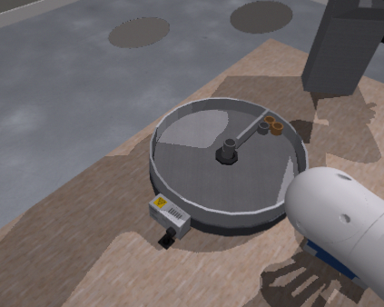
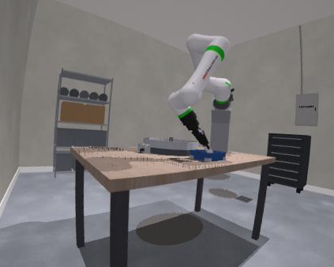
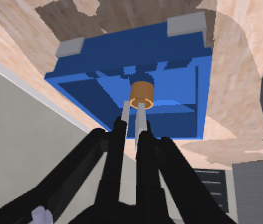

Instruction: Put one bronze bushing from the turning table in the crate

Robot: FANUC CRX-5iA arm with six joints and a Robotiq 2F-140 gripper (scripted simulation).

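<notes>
Now: the blue crate 4 cm below my hand, 1 cm to the right of it and 1 cm behind it. The rest, counted from my hand: turning table 34 cm to the right, 13 cm ahead, 1 cm below.
</notes>
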